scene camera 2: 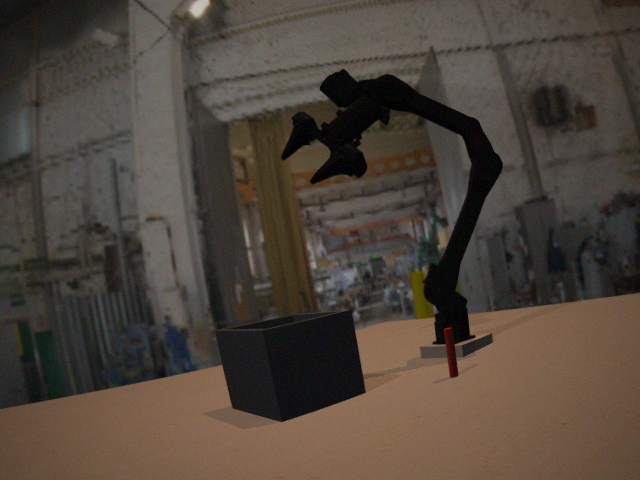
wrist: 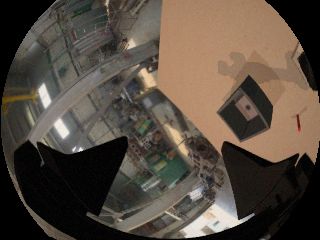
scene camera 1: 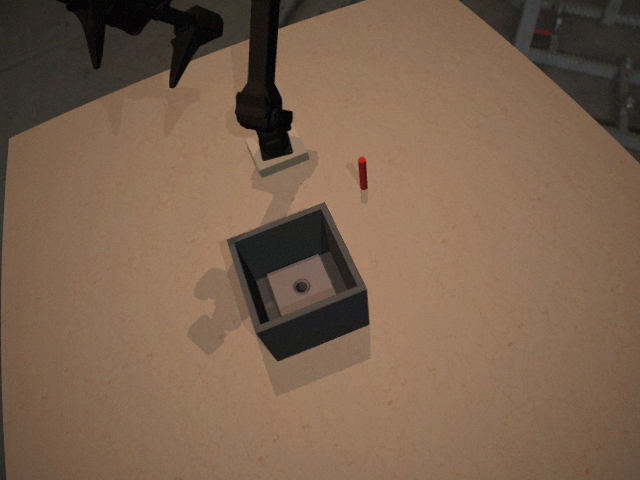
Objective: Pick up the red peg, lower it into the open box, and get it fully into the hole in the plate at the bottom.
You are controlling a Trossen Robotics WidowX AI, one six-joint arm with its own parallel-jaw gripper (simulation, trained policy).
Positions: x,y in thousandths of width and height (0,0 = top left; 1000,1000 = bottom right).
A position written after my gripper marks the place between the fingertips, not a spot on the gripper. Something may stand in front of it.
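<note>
My gripper (scene camera 1: 213,164) is there in scene camera 1, and you'd find the gripper in scene camera 2 (scene camera 2: 462,355) and in the wrist view (wrist: 552,602) as well. There's a dark box (scene camera 2: 440,768), and I can see that box in scene camera 1 (scene camera 1: 407,524) and in the wrist view (wrist: 761,540) too. I also see a plate (scene camera 1: 471,593), but scene camera 2 does not show the plate, which is hidden by the dark box.
</note>
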